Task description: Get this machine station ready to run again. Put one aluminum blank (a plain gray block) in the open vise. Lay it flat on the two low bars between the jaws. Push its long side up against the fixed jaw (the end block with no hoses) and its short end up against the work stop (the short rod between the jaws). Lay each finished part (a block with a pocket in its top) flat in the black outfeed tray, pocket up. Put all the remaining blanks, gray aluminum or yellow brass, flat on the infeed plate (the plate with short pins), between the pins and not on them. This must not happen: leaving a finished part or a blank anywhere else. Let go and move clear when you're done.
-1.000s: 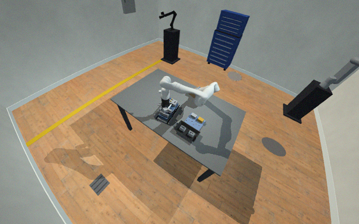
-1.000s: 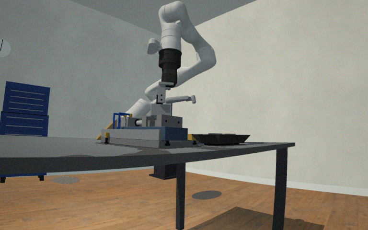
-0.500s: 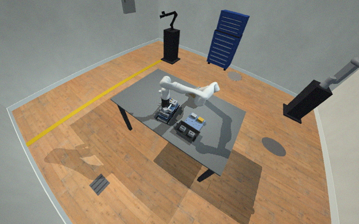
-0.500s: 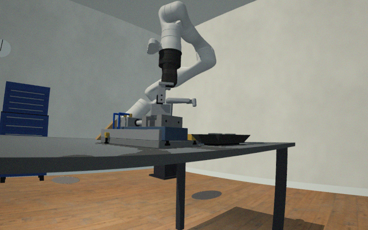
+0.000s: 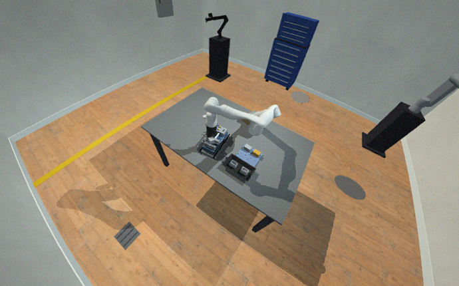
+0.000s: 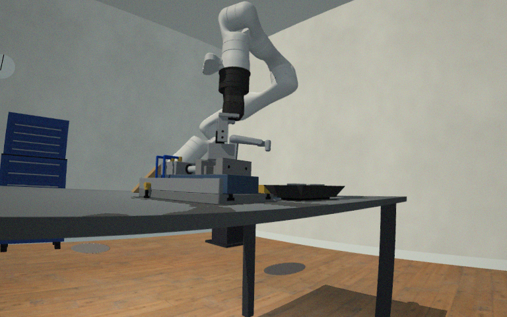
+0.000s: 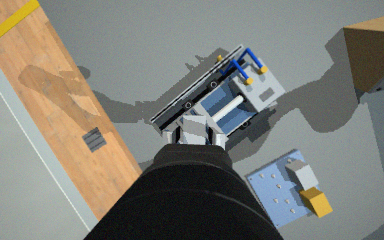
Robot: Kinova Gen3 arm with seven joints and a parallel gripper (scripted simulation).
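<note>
My hand is 4 cm above the gray blank. The rest, counted from my hand: yellow brass blank (17 cm behind, 36 cm to the left, 13 cm below).
</note>
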